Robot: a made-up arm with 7 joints.
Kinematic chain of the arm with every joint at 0, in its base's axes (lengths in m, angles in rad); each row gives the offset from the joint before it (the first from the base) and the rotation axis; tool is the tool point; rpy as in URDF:
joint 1: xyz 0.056 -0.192 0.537 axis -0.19 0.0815 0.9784
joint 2: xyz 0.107 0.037 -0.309 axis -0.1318 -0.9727 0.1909
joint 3: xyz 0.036 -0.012 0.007 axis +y
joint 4: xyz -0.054 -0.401 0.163 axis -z
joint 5: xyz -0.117 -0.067 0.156 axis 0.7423 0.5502 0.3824
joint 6: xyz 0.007 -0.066 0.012 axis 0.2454 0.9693 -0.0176
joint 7: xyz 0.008 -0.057 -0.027 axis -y
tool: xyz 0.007 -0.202 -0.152 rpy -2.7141 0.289 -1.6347
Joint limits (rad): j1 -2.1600..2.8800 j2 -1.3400..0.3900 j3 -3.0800..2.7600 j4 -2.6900..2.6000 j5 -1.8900..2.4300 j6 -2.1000..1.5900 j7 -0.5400..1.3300
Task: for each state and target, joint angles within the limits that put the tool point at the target. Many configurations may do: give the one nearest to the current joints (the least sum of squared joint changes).
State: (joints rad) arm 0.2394 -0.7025 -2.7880 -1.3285 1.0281 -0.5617 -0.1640
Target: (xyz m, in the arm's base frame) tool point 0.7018 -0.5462 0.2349
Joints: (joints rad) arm 0.8808 -0.2252 -2.9534 -1.0544 1.5701 0.0168 -0.4323
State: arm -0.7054 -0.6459 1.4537 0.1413 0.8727 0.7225 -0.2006
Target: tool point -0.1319 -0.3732 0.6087
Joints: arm -0.8795 -0.0470 1.0321 1.0882 1.0256 0.9496 -0.1661
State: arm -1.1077 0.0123 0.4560 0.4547 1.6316 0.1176 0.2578
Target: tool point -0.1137 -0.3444 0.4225
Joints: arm -0.7664 -0.2404 0.8109 0.5349 1.7245 0.0786 0.3167
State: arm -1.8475 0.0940 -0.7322 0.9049 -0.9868 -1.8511 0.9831
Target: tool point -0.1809 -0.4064 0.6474
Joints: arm -2.1600 -0.7629 -0.1124 1.1196 -1.4131 -1.9413 1.1282
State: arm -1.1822 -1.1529 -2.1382 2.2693 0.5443 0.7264 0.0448
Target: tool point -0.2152 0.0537 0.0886
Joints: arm -0.8951 -1.3400 -1.7916 1.5862 0.1105 0.3224 0.2613
